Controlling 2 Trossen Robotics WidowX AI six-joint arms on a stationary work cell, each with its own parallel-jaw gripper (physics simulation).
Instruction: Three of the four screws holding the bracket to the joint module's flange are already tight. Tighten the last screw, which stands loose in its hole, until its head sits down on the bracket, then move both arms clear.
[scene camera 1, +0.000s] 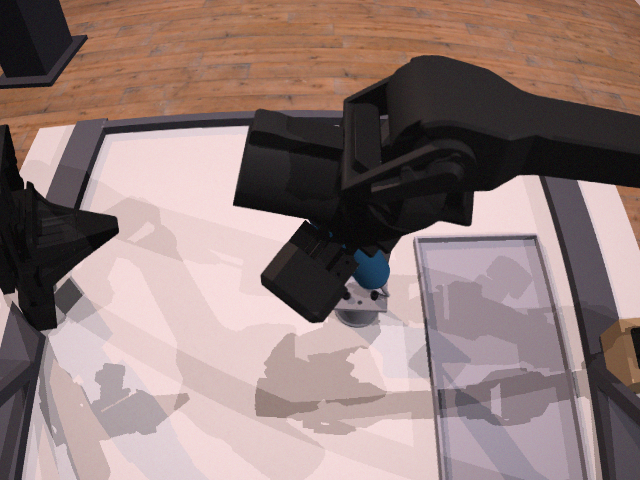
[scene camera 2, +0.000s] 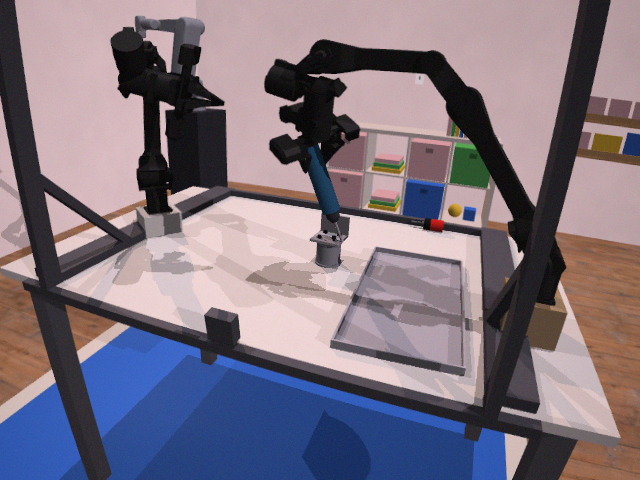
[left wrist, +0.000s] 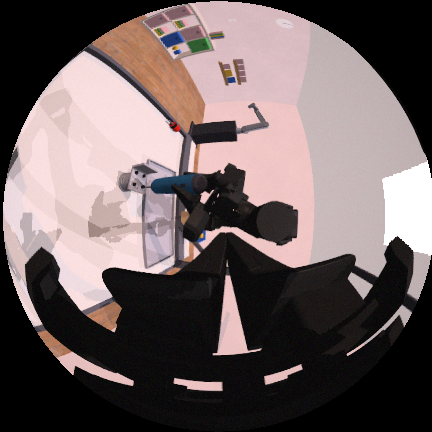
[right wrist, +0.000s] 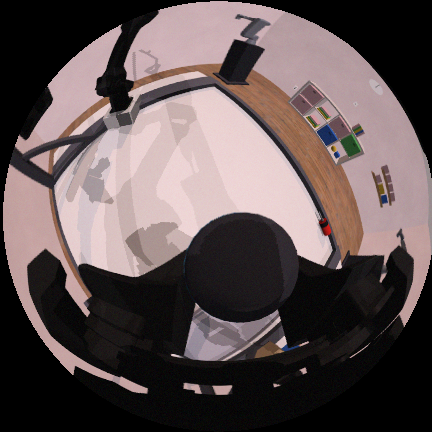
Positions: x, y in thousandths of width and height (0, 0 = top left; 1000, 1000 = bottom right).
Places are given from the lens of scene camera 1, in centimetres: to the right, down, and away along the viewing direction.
my left gripper (scene camera 1: 185, 468): -15, -1, 35
my right gripper (scene camera 1: 523, 474): 1, -1, 51
blue screwdriver (scene camera 1: 582, 570): 6, 4, 54
grey bracket (scene camera 1: 559, 611): 5, 7, 65
The marked spots on the grey bracket and the blue screwdriver are 11 cm apart.
